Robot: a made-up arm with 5 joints.
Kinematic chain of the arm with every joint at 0, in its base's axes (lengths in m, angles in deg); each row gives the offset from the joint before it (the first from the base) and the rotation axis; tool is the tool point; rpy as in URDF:
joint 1: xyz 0 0 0.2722 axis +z
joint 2: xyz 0 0 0 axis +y
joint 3: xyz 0.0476 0 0.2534 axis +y
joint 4: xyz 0.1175 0 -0.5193 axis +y
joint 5: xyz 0.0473 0 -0.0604 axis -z
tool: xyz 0 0 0 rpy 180 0 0
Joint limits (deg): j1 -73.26..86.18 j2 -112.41..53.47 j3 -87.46..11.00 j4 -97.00..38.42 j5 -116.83..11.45
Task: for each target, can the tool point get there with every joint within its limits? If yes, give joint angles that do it. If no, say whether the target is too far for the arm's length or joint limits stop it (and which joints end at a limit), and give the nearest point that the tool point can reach.
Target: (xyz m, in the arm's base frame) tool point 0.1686 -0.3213 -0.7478
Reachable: no: too far | nearest point 0.1403 -0.2673 -0.2203 | short by 0.531 m
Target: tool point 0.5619 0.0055 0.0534
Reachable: yes | joints 0.56 27.10 -52.30 -24.61 -24.09
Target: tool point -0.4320 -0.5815 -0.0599
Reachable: no: joint limits stop it (at a limit: joint 2, joint 3, joint 4) | nearest point -0.1523 -0.2050 0.0223 | short by 0.476 m
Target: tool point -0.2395 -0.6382 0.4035
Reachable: no: joint limits stop it (at a limit: joint 2, joint 3) | nearest point -0.2023 -0.5390 0.6005 | short by 0.224 m
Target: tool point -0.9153 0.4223 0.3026
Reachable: no: too far | nearest point -0.5447 0.2513 0.6209 | short by 0.518 m
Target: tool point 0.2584 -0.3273 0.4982
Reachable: yes | joints -51.71 -52.26 -22.94 -19.72 -102.38
